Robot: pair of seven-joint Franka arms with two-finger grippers.
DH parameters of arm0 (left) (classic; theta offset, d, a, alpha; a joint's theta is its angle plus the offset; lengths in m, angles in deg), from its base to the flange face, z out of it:
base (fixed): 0 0 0 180
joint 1: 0 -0.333 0 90
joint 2: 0 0 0 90
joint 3: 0 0.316 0.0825 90
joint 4: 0 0 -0.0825 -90
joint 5: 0 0.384 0 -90
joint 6: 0 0 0.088 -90
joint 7: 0 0.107 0 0
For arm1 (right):
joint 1: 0 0.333 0 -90
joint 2: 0 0 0 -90
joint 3: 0 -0.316 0.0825 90
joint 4: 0 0 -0.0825 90
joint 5: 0 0.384 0 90
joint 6: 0 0 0.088 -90
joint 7: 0 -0.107 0 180
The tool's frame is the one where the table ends.
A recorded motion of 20 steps. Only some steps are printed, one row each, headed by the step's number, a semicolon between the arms.
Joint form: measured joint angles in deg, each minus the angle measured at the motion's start. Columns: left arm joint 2, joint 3, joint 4, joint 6, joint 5, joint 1, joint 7; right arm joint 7, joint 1, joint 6, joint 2, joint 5, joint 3, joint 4.
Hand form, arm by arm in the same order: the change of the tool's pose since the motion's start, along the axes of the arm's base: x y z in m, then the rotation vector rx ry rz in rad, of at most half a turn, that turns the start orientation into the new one. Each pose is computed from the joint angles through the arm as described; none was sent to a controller.
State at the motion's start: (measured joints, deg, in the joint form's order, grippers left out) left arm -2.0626 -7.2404 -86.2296 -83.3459 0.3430 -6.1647 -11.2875; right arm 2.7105 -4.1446 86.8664 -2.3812 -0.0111 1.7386 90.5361
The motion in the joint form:
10: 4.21 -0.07 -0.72 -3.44 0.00 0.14 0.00; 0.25 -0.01 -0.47 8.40 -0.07 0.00 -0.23
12: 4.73 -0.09 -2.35 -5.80 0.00 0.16 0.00; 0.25 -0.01 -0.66 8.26 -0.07 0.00 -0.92
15: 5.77 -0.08 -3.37 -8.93 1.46 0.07 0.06; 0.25 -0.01 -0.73 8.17 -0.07 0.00 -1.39
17: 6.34 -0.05 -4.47 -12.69 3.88 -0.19 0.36; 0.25 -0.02 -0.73 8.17 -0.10 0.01 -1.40
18: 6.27 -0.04 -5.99 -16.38 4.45 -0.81 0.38; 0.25 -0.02 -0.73 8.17 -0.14 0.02 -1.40
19: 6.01 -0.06 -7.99 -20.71 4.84 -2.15 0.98; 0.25 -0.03 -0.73 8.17 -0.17 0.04 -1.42
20: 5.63 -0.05 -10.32 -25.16 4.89 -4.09 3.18; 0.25 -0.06 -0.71 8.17 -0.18 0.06 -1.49
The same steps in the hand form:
10: 0.0292 0.0003 -0.0405 -0.0088 0.0256 -0.0040; 0.0380 -0.0030 -0.0803 0.0102 0.1505 0.0042
12: 0.0355 0.0000 -0.0555 -0.0100 0.0219 -0.0049; 0.0380 -0.0030 -0.0735 0.0092 0.1394 0.0042
15: 0.0456 0.0040 -0.0695 0.0127 0.0026 -0.0058; 0.0381 -0.0030 -0.0690 0.0083 0.1309 0.0042
17: 0.0543 0.0109 -0.0784 0.0528 -0.0343 -0.0118; 0.0381 -0.0032 -0.0689 0.0078 0.1307 0.0039
18: 0.0591 0.0177 -0.0845 0.0623 -0.0732 -0.0059; 0.0381 -0.0034 -0.0689 0.0071 0.1308 0.0037
19: 0.0629 0.0310 -0.0916 0.0702 -0.1171 0.0008; 0.0380 -0.0038 -0.0687 0.0065 0.1305 0.0032
20: 0.0647 0.0503 -0.0999 0.0764 -0.1575 -0.0089; 0.0381 -0.0043 -0.0681 0.0062 0.1290 0.0023

